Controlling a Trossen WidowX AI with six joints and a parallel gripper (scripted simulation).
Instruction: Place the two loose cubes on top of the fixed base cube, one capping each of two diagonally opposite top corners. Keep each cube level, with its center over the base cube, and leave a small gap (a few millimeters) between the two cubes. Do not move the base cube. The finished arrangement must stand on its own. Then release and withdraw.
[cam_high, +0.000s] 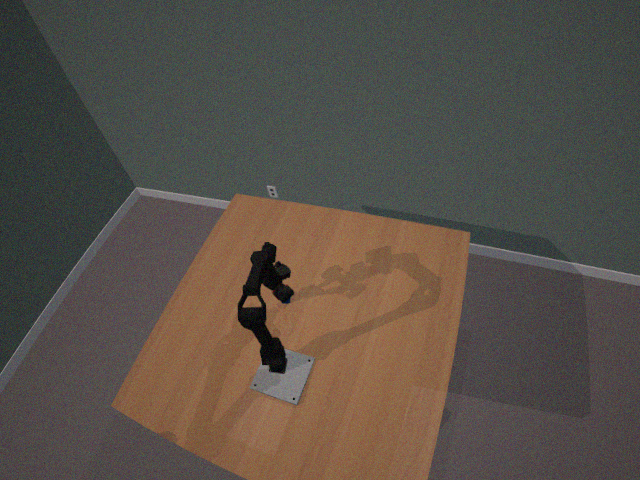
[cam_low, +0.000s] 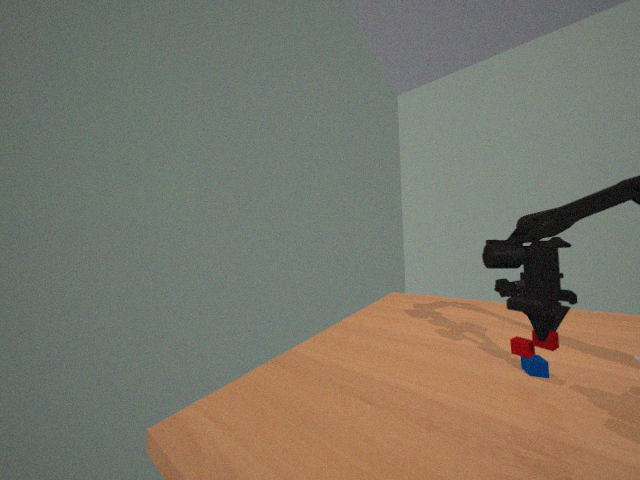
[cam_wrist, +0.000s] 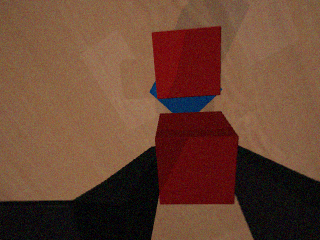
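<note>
My gripper tip is now 3 cm short of the red cube, 2 cm to the left of it and 3 cm above it. Also, from my gripper tip: blue base cube (2 cm ahead, 1 cm to the right, 7 cm below).
</note>
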